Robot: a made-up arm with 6 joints.
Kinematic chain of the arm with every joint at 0, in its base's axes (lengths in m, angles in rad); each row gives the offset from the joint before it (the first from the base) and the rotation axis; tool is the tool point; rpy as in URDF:
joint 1: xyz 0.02 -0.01 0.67 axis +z
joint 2: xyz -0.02 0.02 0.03 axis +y
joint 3: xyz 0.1 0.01 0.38 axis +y
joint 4: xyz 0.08 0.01 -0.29 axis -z
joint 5: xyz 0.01 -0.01 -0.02 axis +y
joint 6: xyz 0.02 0 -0.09 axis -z
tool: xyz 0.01 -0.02 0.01 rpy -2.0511 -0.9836 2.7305
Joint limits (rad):
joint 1: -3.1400..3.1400
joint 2: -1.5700..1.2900
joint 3: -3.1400..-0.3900
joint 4: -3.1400..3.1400
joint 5: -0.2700..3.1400
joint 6: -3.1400..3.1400
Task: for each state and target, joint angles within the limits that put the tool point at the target. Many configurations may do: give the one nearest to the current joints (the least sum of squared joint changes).
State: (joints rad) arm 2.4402 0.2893 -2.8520 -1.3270 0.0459 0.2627
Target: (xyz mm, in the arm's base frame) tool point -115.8 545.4 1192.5
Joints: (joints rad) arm 1.6819 0.9036 -3.1400 -1.2611 -0.1447 0.2830
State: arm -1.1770 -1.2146 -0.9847 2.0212 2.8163 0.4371
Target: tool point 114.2 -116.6 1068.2
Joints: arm -1.4605 -0.5423 -0.7362 1.9712 2.8563 0.4598
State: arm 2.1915 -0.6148 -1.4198 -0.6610 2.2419 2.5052
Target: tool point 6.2 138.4 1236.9
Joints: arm 1.6933 -0.4123 -1.5854 -0.8299 2.0820 2.4659
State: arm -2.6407 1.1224 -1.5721 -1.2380 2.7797 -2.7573
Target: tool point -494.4 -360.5 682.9
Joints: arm -2.5165 1.1268 -2.1378 -1.4342 2.3959 -2.6759
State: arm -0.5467 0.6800 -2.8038 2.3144 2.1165 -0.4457
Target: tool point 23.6 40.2 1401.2
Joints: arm -0.2418 0.0607 -3.0481 3.1400 2.0913 -1.1307
